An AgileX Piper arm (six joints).
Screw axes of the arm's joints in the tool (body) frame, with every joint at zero. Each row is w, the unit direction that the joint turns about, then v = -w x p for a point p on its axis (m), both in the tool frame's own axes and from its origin. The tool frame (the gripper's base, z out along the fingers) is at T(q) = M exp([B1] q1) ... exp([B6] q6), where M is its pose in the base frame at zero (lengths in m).
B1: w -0.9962 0 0.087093 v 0 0.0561 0
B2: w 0 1 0 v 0.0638 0 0.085
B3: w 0 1 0 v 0.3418 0 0.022
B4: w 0 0 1 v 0 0 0
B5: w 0 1 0 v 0.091 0 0
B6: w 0 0 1 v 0 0 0
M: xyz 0.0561 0 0.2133 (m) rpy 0 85.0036 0 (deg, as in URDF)
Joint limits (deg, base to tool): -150..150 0..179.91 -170..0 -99.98..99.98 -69.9..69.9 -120..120
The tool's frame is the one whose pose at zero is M.
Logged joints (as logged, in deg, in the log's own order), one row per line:
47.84 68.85 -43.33 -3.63 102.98 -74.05
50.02 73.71 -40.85 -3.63 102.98 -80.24
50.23 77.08 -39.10 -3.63 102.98 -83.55
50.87 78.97 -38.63 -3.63 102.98 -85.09
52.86 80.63 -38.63 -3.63 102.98 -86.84
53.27 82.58 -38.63 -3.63 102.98 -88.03
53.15 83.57 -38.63 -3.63 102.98 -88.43
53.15 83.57 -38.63 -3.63 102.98 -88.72
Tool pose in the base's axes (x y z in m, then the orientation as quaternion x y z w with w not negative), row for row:
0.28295 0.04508 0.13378 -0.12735 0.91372 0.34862 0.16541
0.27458 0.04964 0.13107 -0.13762 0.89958 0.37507 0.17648
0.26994 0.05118 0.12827 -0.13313 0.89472 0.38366 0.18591
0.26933 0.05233 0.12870 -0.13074 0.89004 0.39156 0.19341
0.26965 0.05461 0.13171 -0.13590 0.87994 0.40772 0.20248
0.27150 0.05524 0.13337 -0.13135 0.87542 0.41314 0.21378
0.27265 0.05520 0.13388 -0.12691 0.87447 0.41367 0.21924
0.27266 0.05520 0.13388 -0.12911 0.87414 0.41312 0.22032
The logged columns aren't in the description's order. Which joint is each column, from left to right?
Columns, left to right: q5, q4, q3, q1, q2, q6.
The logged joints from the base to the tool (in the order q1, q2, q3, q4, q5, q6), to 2 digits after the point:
-3.63 102.98 -43.33 68.85 47.84 -74.05
-3.63 102.98 -40.85 73.71 50.02 -80.24
-3.63 102.98 -39.10 77.08 50.23 -83.55
-3.63 102.98 -38.63 78.97 50.87 -85.09
-3.63 102.98 -38.63 80.63 52.86 -86.84
-3.63 102.98 -38.63 82.58 53.27 -88.03
-3.63 102.98 -38.63 83.57 53.15 -88.43
-3.63 102.98 -38.63 83.57 53.15 -88.72

